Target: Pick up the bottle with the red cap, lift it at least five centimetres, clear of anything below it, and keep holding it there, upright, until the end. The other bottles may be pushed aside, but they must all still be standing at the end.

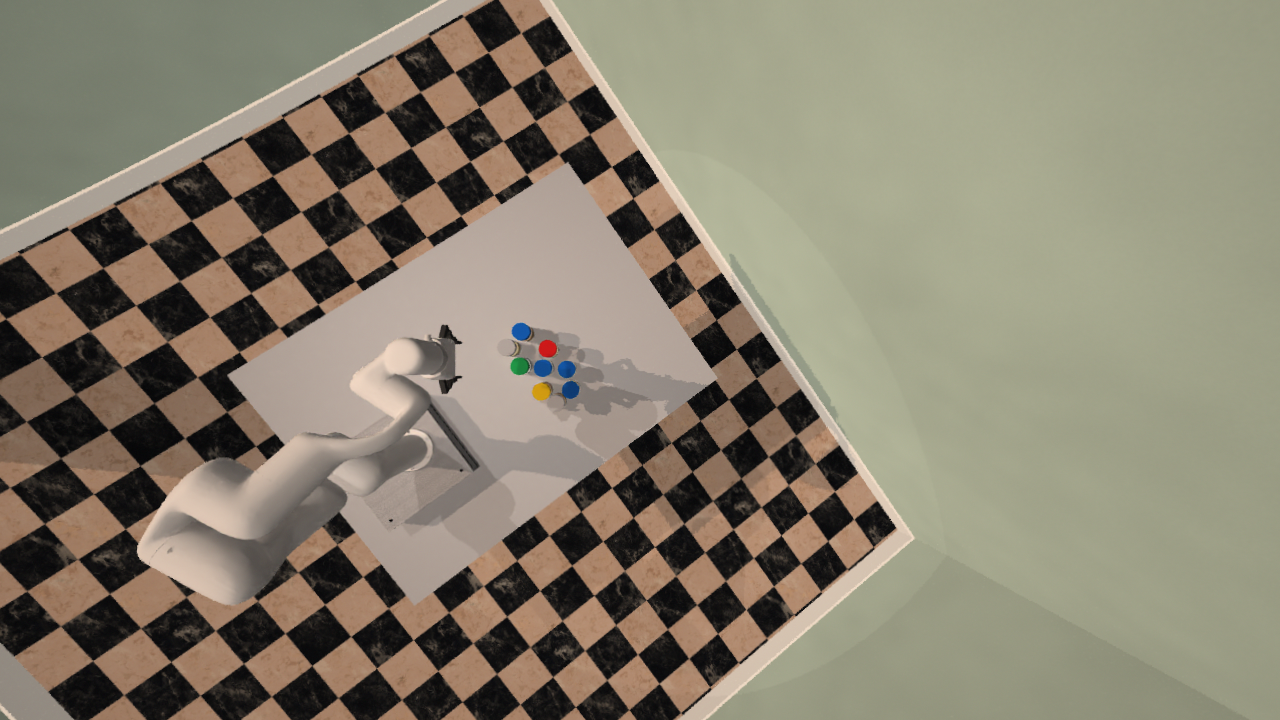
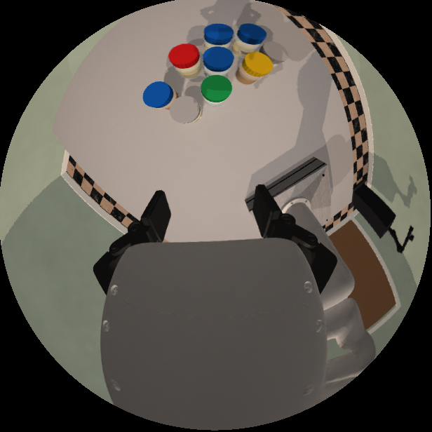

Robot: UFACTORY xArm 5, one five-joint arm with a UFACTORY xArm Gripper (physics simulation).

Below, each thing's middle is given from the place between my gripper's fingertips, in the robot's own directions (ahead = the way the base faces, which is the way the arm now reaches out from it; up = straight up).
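There is the red-capped bottle [image 2: 185, 58], which I find 20 cm ahead of my hand and 10 cm to the right of it, and 20 cm below it.
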